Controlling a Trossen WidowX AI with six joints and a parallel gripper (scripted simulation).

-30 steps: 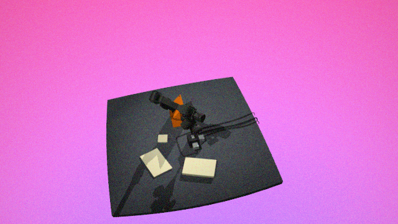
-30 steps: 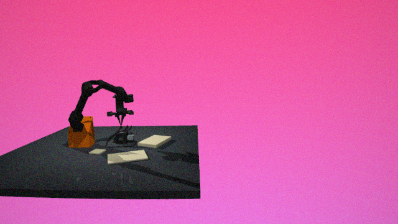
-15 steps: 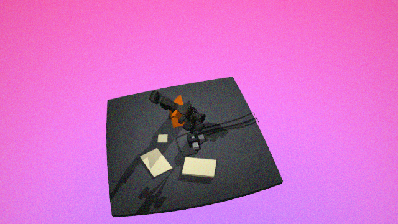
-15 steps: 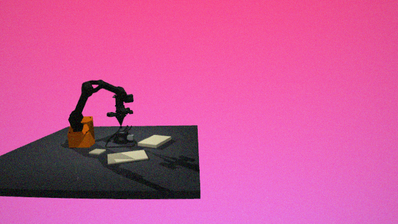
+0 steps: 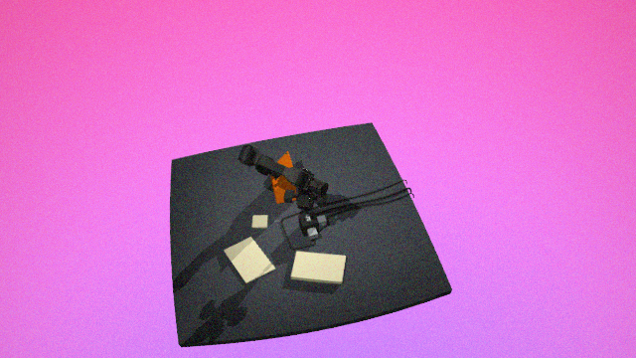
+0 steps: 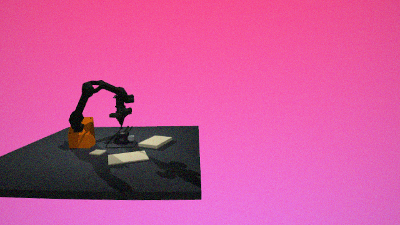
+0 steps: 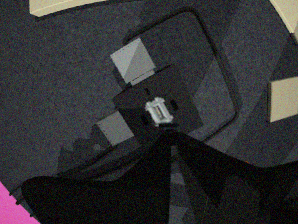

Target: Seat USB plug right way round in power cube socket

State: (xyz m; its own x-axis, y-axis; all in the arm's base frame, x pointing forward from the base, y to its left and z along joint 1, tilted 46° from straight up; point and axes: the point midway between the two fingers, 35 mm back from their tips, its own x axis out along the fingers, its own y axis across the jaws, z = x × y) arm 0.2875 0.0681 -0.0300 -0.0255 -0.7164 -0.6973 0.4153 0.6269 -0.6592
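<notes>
My gripper tip is 70 mm above the pale-rimmed socket and 10 mm to the right of it. Round my gripper tip: cream tile (220 mm to the right, 130 mm below, 110 mm behind).
</notes>
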